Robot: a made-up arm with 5 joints.
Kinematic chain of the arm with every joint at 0, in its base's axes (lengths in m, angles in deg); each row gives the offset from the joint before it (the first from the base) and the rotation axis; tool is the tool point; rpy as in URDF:
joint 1: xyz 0.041 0 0.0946 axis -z
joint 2: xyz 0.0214 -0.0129 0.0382 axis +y
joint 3: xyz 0.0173 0 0.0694 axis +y
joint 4: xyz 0.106 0 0.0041 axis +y
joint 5: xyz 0.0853 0.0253 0 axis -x
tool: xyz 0 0 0 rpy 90 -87.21 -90
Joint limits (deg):
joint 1: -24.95..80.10
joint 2: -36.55..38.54
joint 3: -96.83..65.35
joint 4: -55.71..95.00
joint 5: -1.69..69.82
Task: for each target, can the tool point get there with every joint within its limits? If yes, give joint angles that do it. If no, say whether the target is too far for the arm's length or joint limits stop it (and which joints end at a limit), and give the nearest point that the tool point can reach.
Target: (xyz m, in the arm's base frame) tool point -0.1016 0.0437 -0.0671
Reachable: no: joint limits stop it (at a limit: joint 1, joint 2, joint 3) | nearest point 0.0277 0.0075 0.0178 | short by 0.159 m
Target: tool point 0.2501 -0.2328 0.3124
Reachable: no: too far | nearest point 0.2040 -0.1815 0.2724 | short by 0.080 m
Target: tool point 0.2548 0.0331 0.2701
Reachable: yes | joints -5.51 9.55 -47.75 36.20 40.03
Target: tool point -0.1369 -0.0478 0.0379
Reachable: no: joint limits stop it (at a limit: joint 1, joint 2, joint 3) | nearest point 0.0106 -0.0004 0.0602 | short by 0.157 m
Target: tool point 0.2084 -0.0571 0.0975
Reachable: yes | joints 22.86 -7.44 28.93 35.27 25.91
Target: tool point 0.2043 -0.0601 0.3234
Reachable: yes | joints 24.29 -10.56 -19.81 -16.34 51.48
